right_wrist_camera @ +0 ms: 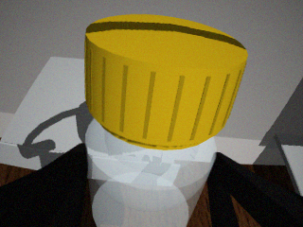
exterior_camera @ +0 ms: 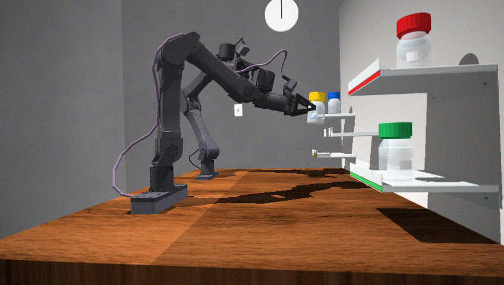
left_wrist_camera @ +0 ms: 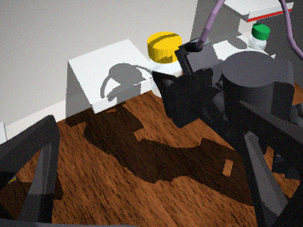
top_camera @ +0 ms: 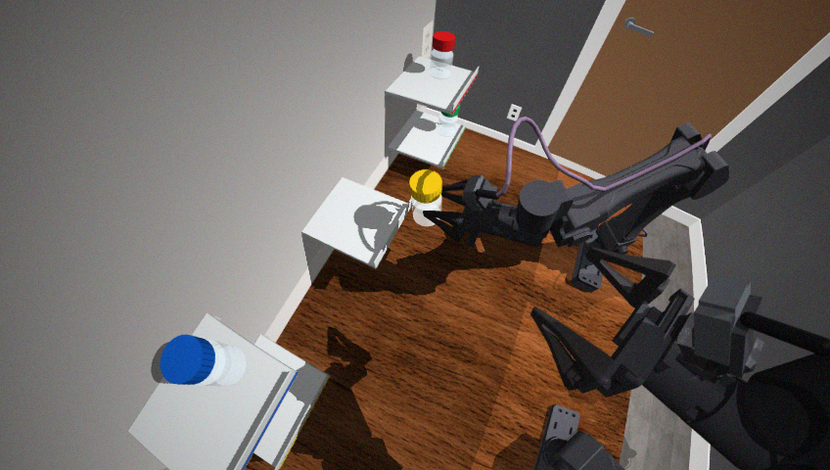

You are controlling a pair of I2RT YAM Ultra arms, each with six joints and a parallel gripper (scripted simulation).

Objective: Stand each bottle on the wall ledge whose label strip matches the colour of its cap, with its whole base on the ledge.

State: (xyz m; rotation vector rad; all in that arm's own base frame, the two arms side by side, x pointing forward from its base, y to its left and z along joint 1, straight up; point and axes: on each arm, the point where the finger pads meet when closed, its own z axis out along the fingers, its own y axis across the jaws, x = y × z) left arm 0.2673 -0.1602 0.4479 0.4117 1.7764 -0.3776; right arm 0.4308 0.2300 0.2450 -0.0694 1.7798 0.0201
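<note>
Now: left hand 200 mm short of the yellow-capped bottle, 180 mm above it and 160 mm to the left of it. Round my left hand: red-capped bottle: 550 mm to the right, 310 mm ahead, 120 mm below; then blue-capped bottle: 350 mm ahead, 230 mm to the left, 120 mm below; then wall: 430 mm ahead, 120 mm to the right.
</note>
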